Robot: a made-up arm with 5 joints.
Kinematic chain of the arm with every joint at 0, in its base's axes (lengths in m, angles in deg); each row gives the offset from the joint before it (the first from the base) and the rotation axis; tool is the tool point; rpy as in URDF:
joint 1: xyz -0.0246 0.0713 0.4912 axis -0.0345 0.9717 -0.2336
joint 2: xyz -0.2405 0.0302 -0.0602 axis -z
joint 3: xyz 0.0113 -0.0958 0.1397 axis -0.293 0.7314 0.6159
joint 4: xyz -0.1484 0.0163 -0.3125 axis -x
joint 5: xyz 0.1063 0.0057 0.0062 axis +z
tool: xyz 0.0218 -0.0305 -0.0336 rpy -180 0 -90
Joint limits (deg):
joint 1: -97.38..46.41
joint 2: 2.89..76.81
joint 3: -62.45..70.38
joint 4: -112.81..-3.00
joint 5: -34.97..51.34
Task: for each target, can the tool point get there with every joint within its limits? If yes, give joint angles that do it. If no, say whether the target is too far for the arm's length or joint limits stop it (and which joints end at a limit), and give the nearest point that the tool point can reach.
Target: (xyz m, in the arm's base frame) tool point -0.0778 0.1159 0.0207
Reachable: yes | joints -56.82 69.58 28.51 -33.83 43.36
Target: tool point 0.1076 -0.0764 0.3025
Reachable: yes | joints -57.99 39.45 -50.11 -11.65 12.48
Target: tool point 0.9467 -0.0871 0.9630
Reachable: no: too far | nearest point 0.2083 -0.0153 0.4646 | short by 0.894 m
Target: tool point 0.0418 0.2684 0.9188
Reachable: no: joint limits stop it (at a limit: joint 1, joint 2, joint 3) | nearest point 0.1148 0.0959 0.5335 | short by 0.428 m
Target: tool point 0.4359 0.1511 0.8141
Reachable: no: joint limits stop it (at a limit: joint 1, joint 3, joint 5) | nearest point 0.1532 0.0829 0.5242 | short by 0.411 m
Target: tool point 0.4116 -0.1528 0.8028
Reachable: no: joint limits stop it (at a limit: joint 1, joint 3) | nearest point 0.1804 -0.0380 0.4945 | short by 0.402 m
